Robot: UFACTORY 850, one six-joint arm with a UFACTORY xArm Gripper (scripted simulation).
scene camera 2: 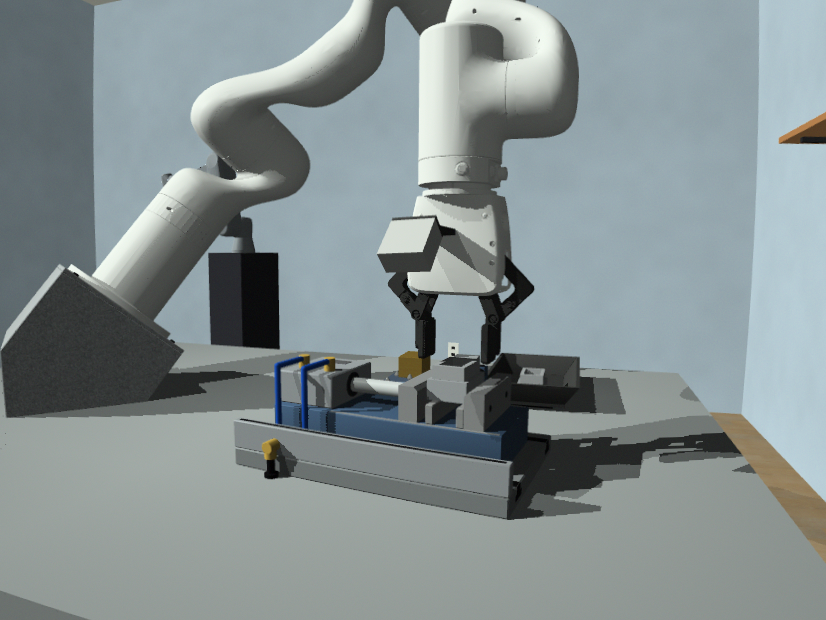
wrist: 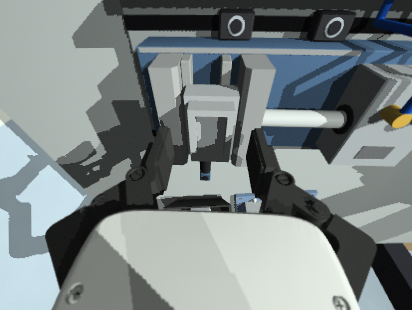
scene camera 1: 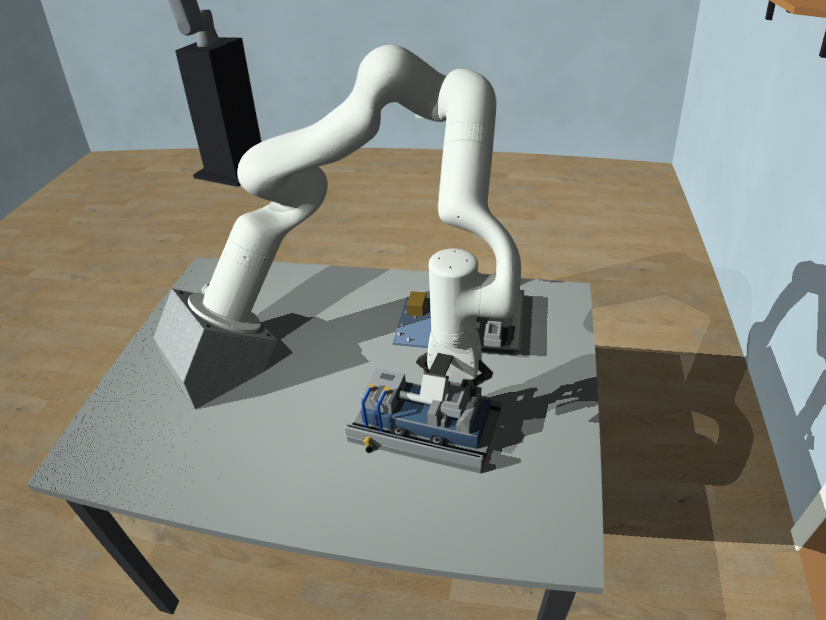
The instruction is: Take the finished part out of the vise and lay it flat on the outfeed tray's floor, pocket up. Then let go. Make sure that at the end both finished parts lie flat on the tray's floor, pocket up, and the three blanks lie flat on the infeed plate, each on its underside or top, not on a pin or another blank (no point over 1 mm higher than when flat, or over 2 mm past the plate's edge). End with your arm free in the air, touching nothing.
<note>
I see my gripper [scene camera 2: 456, 359], a screw rod [wrist: 273, 117] and a vise [wrist: 302, 82].
My gripper also shows in the wrist view [wrist: 210, 141].
</note>
